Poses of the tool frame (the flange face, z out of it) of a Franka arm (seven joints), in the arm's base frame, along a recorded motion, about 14 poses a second.
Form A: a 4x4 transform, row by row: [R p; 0 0 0 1], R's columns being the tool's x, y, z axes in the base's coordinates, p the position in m. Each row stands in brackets.
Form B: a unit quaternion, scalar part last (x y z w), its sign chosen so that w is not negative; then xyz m. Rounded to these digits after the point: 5 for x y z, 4 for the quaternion. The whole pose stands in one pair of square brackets.
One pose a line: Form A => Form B
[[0.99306, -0.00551, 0.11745, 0.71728], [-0.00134, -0.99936, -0.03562, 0.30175], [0.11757, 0.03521, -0.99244, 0.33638], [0, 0, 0, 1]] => [0.9981, -0.0017, 0.0589, 0.0177, 0.71728, 0.30175, 0.33638]
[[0.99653, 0.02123, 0.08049, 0.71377], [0.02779, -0.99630, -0.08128, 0.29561], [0.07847, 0.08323, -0.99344, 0.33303], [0, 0, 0, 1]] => [0.9983, 0.0123, 0.0398, 0.0412, 0.71377, 0.29561, 0.33303]
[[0.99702, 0.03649, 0.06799, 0.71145], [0.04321, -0.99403, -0.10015, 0.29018], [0.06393, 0.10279, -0.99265, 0.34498], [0, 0, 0, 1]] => [0.9980, 0.0200, 0.0330, 0.0508, 0.71145, 0.29018, 0.34498]
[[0.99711, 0.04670, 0.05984, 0.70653], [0.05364, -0.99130, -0.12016, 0.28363], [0.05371, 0.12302, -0.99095, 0.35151], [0, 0, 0, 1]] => [0.9974, 0.0252, 0.0285, 0.0610, 0.70653, 0.28363, 0.35151]
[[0.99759, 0.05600, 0.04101, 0.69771], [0.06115, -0.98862, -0.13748, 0.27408], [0.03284, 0.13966, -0.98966, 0.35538], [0, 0, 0, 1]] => [0.9970, 0.0294, 0.0185, 0.0695, 0.69771, 0.27408, 0.35538]
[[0.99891, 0.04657, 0.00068, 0.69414], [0.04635, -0.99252, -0.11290, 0.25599], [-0.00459, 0.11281, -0.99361, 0.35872], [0, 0, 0, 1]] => [0.9981, 0.0233, -0.0010, 0.0565, 0.69414, 0.25599, 0.35872]
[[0.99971, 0.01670, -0.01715, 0.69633], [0.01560, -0.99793, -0.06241, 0.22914], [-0.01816, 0.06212, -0.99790, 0.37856], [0, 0, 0, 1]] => [0.9994, 0.0081, -0.0088, 0.0311, 0.69633, 0.22914, 0.37856]
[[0.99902, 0.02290, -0.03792, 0.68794], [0.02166, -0.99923, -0.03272, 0.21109], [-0.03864, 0.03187, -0.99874, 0.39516], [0, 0, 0, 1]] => [0.9996, 0.0111, -0.0191, 0.0162, 0.68794, 0.21109, 0.39516]
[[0.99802, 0.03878, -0.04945, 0.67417], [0.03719, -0.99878, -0.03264, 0.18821], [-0.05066, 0.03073, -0.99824, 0.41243], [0, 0, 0, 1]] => [0.9994, 0.0190, -0.0250, 0.0159, 0.67417, 0.18821, 0.41243]
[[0.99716, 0.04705, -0.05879, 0.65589], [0.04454, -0.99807, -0.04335, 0.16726], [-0.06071, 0.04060, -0.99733, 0.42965], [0, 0, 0, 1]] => [0.9991, 0.0229, -0.0299, 0.0210, 0.65589, 0.16726, 0.42965]
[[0.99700, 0.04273, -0.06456, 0.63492], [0.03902, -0.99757, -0.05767, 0.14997], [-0.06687, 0.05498, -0.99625, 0.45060], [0, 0, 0, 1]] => [0.9989, 0.0205, -0.0329, 0.0282, 0.63492, 0.14997, 0.45060]
